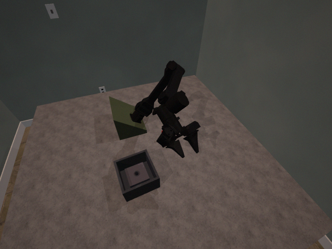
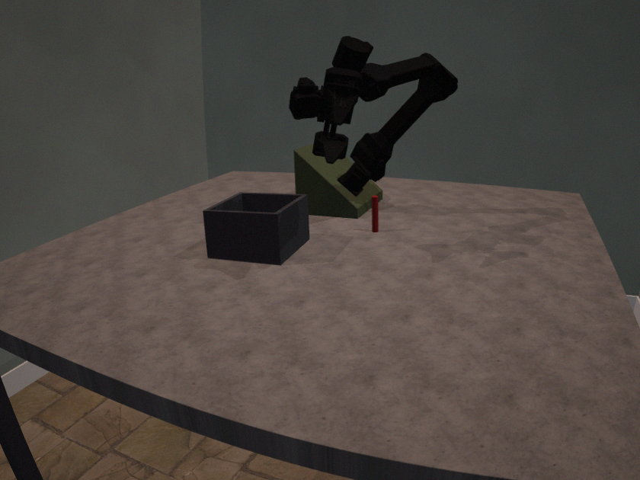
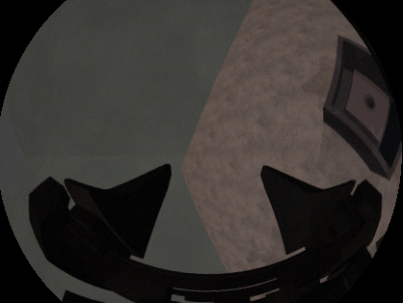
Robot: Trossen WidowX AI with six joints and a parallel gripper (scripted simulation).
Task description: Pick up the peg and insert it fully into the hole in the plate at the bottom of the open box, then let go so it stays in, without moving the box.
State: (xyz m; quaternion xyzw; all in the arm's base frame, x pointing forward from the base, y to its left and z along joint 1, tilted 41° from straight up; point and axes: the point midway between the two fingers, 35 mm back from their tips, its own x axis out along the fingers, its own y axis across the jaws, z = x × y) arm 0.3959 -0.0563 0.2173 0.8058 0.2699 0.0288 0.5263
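Now: the red peg 240 mm behind my hand, 10 mm to the left of it and 210 mm below it. From my hand the other things lie so: pale plate (70 mm behind, 190 mm to the right, 200 mm below); box (70 mm behind, 190 mm to the right, 220 mm below).
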